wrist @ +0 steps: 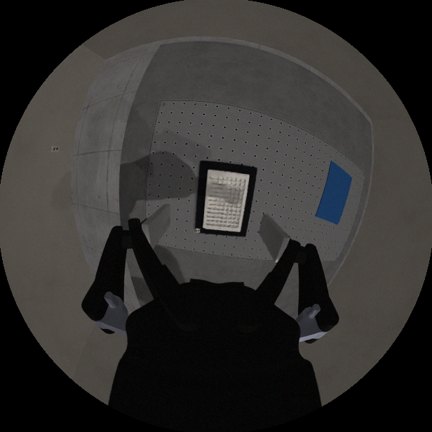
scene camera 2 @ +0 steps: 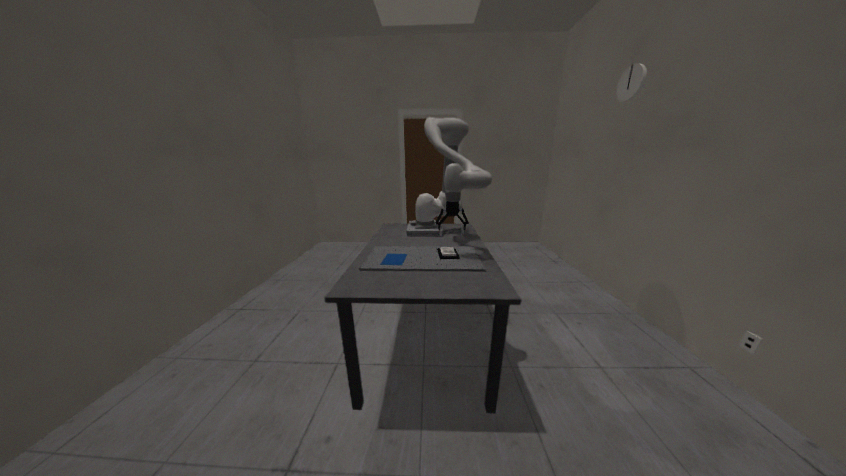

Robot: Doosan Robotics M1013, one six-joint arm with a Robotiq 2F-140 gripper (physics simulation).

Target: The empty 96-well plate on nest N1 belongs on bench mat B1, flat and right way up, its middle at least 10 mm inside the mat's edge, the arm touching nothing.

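Where they show: gripper, fingertip midpoint: (scene camera 2: 451, 235); arm's base, origin of the base link: (scene camera 2: 425, 225).
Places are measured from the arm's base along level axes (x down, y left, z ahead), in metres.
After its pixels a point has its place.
Observation:
The white 96-well plate (scene camera 2: 447, 251) @(y 0.091, x 0.018, z 0.596 m) (wrist: 225, 205) sits in the black nest (scene camera 2: 448, 258) @(y 0.086, x 0.039, z 0.660 m) (wrist: 201, 200), which stands on the perforated board. It looks flat, with its wells facing up. The blue bench mat (scene camera 2: 394, 259) @(y -0.241, x 0.042, z 0.637 m) (wrist: 334, 192) lies on the same board, left of the nest in the scene view and right of it in the wrist view. My gripper (scene camera 2: 452, 229) @(y 0.118, x -0.083, z 0.581 m) (wrist: 215, 218) is open, its fingers wide apart and pointing down. It hangs above the table, higher than the plate and apart from it, on the robot-base side of the nest in the scene view.
The grey perforated board (scene camera 2: 423, 259) @(y -0.065, x 0.044, z 0.650 m) (wrist: 280, 160) lies on the table (scene camera 2: 423, 287) @(y -0.090, x 0.057, z 0.962 m) (wrist: 220, 67). The robot's base (scene camera 2: 424, 227) @(y -0.012, x -0.006, z 0.084 m) stands at the table's far end in the scene view. The arm's shadow falls across the board and part of the plate in the wrist view.

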